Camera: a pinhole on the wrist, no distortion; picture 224 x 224 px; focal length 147.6 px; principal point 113.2 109.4 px. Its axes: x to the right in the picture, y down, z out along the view. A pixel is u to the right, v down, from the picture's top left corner.
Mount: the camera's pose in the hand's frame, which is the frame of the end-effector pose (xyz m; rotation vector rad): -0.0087 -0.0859 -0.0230 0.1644 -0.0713 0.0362
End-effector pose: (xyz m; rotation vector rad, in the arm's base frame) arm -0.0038 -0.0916 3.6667 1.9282 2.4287 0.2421
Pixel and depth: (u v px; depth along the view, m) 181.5 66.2 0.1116
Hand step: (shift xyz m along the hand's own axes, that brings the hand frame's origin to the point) 0.0366 -0.1349 0.0853
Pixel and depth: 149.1 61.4 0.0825
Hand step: 0.0068 -0.1253 0.0553
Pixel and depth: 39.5 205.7 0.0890
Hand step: -0.0615 -0.0447 0.0707
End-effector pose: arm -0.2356 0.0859 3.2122 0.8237 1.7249 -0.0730
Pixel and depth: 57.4 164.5 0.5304
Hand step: -0.2529 0.0159 0.5162
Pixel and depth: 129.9 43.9 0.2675
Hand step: 0.0083 -0.2461 0.2232
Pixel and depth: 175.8 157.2 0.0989
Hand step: 0.0251 -0.0694 0.0826
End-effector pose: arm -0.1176 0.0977 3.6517 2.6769 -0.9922 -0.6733
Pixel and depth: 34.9 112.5 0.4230
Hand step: -0.2615 -0.1536 0.3781
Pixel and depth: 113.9 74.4 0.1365
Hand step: -0.0160 -0.1403 0.1061
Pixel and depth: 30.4 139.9 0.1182
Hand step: -0.0838 -0.0833 0.0924
